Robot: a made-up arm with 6 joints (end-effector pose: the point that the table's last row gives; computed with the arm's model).
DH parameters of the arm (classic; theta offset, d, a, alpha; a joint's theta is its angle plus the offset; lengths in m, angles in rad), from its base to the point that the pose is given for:
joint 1: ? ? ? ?
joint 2: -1.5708 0 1.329 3.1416
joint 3: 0 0 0 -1.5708
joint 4: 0 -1.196 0 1.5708
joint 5: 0 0.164 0 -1.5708
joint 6: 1.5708 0 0 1.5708
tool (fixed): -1.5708 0 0 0
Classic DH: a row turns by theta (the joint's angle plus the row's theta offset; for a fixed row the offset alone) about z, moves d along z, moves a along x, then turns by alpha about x.
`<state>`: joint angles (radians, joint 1 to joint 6).
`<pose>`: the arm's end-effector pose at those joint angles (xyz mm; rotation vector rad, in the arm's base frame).
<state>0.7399 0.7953 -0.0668 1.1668 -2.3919 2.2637</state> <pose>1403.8 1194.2 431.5 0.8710 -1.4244 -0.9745</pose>
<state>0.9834 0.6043 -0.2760 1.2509 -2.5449 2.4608</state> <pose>950.1 1333.9 581.8 0.7723 -1.3285 -0.7860</pose>
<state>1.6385 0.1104 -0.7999 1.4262 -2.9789 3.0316</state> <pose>-44.6 1007.6 787.0 0.5787 -1.3167 -0.4491</pose>
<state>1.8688 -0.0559 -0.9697 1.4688 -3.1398 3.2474</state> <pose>-214.6 755.7 790.5 0.5538 -1.3471 -0.4199</pose>
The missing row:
joint 1: 0 0.311 0 -1.5708
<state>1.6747 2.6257 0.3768 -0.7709 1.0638 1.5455</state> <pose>136.1 -170.5 -1704.8 -2.2585 0.0198 1.2159</pose>
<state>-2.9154 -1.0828 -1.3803 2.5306 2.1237 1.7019</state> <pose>32.9 -130.3 673.5 -2.1922 0.6706 0.4492</pose>
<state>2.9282 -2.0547 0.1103 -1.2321 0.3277 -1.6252</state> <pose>1690.4 -310.5 770.3 -0.5066 -0.8469 -0.0379</pose>
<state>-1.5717 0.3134 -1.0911 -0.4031 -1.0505 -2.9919</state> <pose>-151.3 -544.1 385.1 -0.5778 0.4746 1.1490</pose>
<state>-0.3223 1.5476 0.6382 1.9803 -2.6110 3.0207</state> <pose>2090.3 -629.2 -509.6 -0.4285 -1.5695 -1.4283</pose>
